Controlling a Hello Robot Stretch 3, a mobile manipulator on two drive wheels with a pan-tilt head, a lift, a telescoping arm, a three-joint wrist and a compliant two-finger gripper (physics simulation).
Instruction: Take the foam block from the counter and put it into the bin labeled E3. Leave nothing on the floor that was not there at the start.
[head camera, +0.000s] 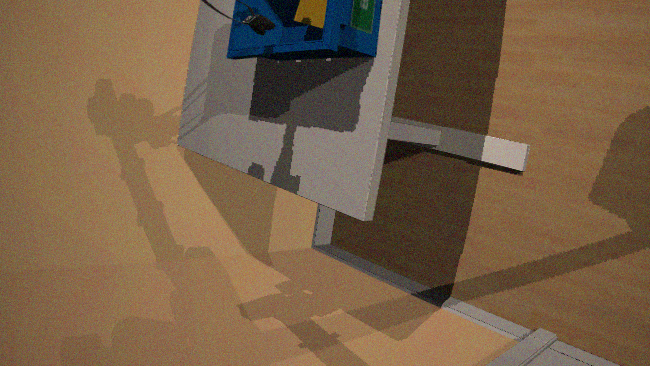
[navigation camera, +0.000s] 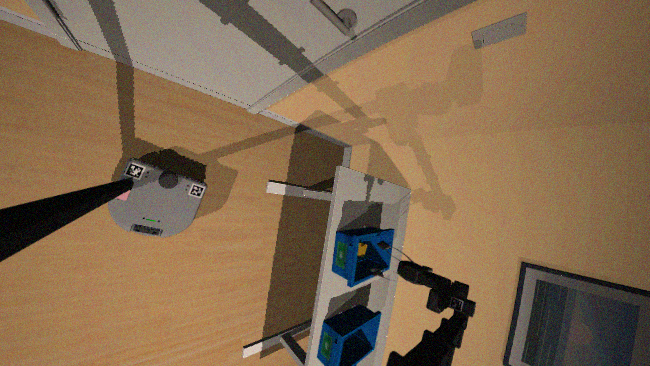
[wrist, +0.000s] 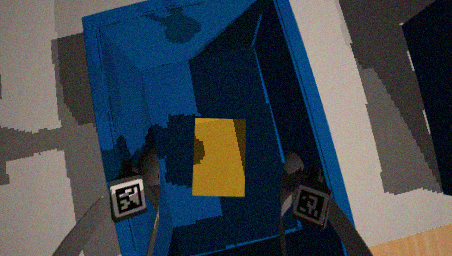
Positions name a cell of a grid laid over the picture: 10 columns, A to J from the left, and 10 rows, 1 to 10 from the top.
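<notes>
Yellow foam block (wrist: E6), visible. Grey skirting strip (head camera: E7), visible. My gripper (navigation camera: F8), also in wrist view (wrist: E7).
</notes>
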